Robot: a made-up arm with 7 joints.
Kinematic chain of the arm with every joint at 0, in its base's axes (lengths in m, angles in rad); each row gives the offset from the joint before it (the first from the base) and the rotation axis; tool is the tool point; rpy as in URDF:
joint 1: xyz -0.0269 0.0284 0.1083 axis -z
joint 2: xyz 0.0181 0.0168 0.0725 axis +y
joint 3: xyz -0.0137 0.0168 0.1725 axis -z
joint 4: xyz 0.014 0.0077 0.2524 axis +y
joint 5: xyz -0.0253 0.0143 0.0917 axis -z
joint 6: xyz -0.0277 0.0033 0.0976 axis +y
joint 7: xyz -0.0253 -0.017 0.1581 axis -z
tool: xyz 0.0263 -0.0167 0.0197 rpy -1.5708 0 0
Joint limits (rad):
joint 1: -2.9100..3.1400
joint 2: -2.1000..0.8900
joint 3: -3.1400..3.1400
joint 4: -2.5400..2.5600
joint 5: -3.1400..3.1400
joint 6: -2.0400..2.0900
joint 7: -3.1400..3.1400
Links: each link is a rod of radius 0.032 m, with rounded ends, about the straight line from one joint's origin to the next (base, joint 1, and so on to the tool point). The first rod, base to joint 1, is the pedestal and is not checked.
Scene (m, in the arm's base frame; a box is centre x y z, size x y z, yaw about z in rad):
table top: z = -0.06
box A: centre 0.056 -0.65 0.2 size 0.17 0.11 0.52 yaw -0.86
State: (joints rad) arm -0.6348 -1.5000 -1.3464 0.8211 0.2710 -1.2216 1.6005
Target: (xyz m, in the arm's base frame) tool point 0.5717 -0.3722 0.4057
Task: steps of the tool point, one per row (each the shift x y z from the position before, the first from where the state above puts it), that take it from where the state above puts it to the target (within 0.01 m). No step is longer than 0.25 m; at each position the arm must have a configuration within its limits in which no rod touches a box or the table.
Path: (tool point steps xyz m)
1: 0.0397 -0.0130 0.2322
2: 0.0946 0.0412 0.2169
3: 0.1329 0.1013 0.1752
4: 0.1488 0.1560 0.1115
5: -0.0023 -0.1707 -0.0461
6: 0.0817 -0.1586 -0.0674
7: 0.1519 -0.1099 -0.0849
8: 0.1940 -0.0354 -0.0979
9: 0.2001 0.0501 -0.1061
10: 0.1699 0.1300 -0.1097

